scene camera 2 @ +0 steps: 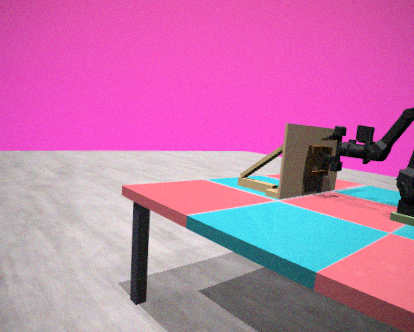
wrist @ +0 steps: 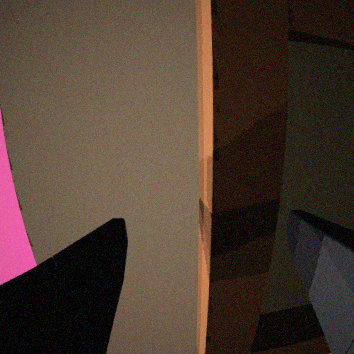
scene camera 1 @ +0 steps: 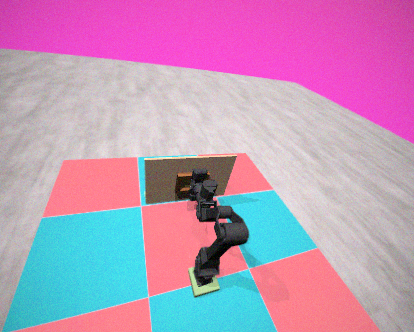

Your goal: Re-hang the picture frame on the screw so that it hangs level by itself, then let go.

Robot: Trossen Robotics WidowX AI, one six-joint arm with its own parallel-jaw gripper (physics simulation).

Observation:
My gripper (wrist: 208,226) is open, with nothing in its grasp. Also in view: a brown picture frame (wrist: 268,85). I also see a tan wall board (scene camera 2: 292,183) and a brown base with slanted brace (scene camera 2: 271,190).
The tan wall board is seen too in the wrist view (wrist: 106,108) and in scene camera 1 (scene camera 1: 160,173).

